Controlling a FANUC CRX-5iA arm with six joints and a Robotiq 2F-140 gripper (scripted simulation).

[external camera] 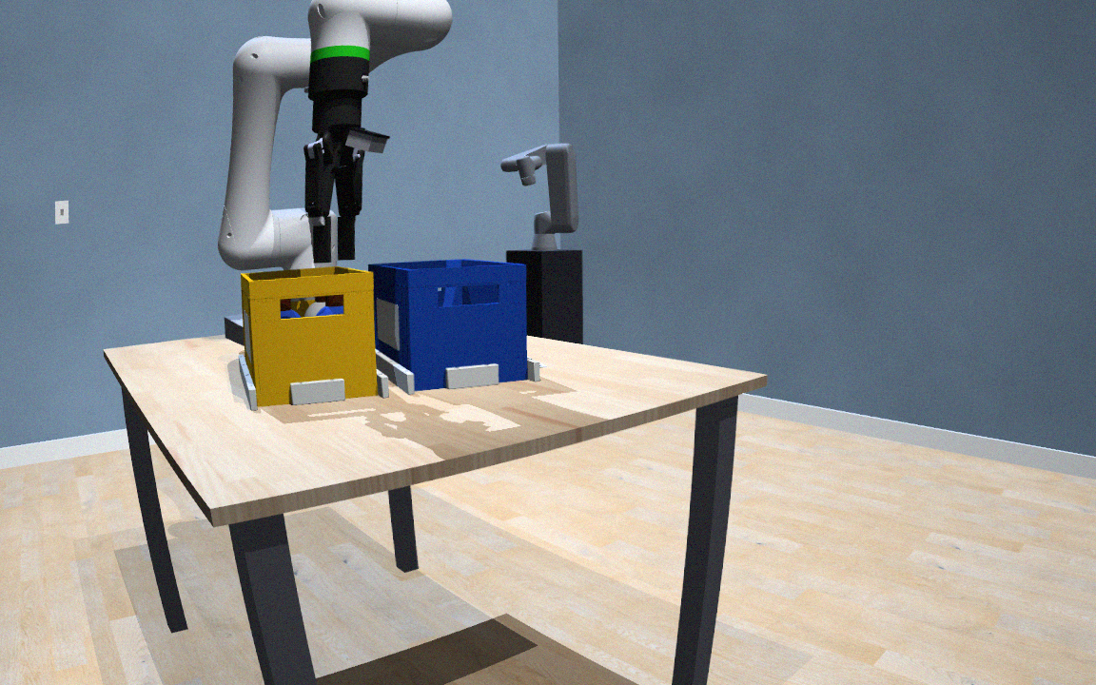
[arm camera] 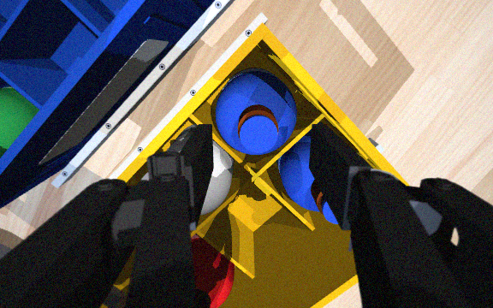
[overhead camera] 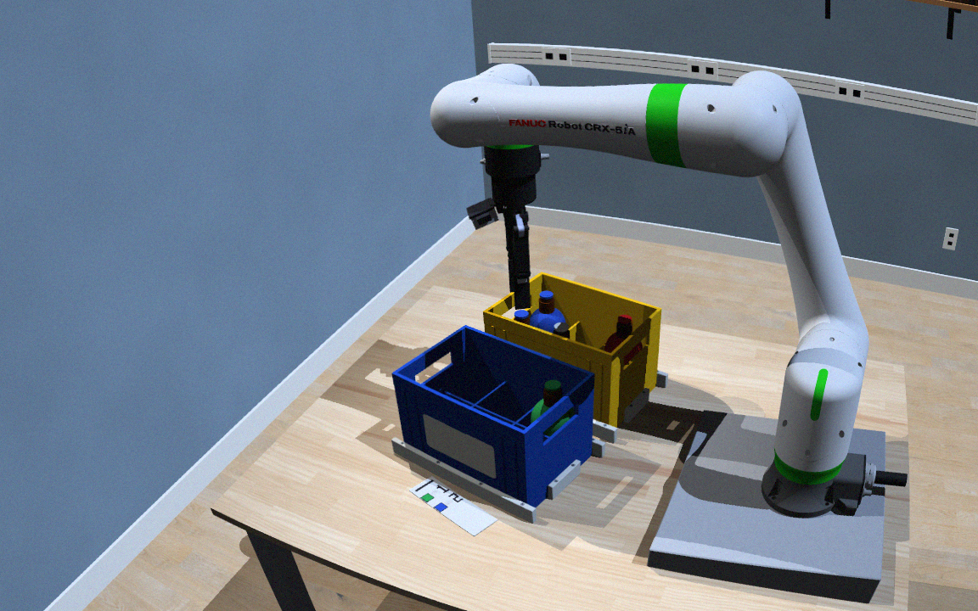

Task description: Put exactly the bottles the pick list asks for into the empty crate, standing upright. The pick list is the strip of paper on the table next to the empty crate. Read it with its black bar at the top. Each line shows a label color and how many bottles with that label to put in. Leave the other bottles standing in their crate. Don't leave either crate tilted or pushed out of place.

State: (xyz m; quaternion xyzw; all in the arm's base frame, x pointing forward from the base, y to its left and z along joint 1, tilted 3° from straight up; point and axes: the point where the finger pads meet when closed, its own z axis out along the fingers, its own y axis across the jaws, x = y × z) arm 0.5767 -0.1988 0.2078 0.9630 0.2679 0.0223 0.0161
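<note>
Right now the white-label bottle is 90 mm behind my hand, 20 mm to the left of it and 140 mm below it. The rest, counted from my hand: blue crate (40 mm behind, 210 mm to the left, 140 mm below); yellow crate (100 mm behind, 20 mm to the right, 140 mm below); red-label bottle (190 mm behind, 40 mm to the right, 140 mm below).
</note>
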